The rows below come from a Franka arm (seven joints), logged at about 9 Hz.
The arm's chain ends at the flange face. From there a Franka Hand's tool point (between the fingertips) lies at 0.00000 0.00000 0.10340 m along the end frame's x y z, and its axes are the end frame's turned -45 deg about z.
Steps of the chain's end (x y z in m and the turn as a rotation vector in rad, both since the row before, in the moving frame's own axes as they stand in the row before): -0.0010, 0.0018, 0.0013, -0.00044, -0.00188, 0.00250; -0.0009, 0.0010, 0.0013, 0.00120, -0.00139, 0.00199; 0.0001, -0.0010, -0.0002, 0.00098, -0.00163, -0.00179; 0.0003, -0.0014, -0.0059, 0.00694, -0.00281, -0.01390; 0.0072, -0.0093, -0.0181, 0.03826, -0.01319, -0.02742; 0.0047, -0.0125, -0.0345, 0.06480, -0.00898, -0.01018; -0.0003, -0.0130, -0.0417, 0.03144, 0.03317, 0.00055
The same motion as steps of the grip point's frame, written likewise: -0.0021, 0.0005, 0.0013, 0.00102, -0.00164, 0.00250; -0.0014, -0.0001, 0.0013, 0.00183, -0.00013, 0.00199; 0.0007, -0.0008, -0.0002, 0.00185, -0.00046, -0.00179; 0.0015, -0.0015, -0.0059, 0.00689, 0.00292, -0.01390; 0.0134, -0.0053, -0.0182, 0.03638, 0.01773, -0.02742; 0.0162, -0.0109, -0.0347, 0.05217, 0.03947, -0.01018; 0.0137, -0.0093, -0.0418, -0.00122, 0.04569, 0.00055
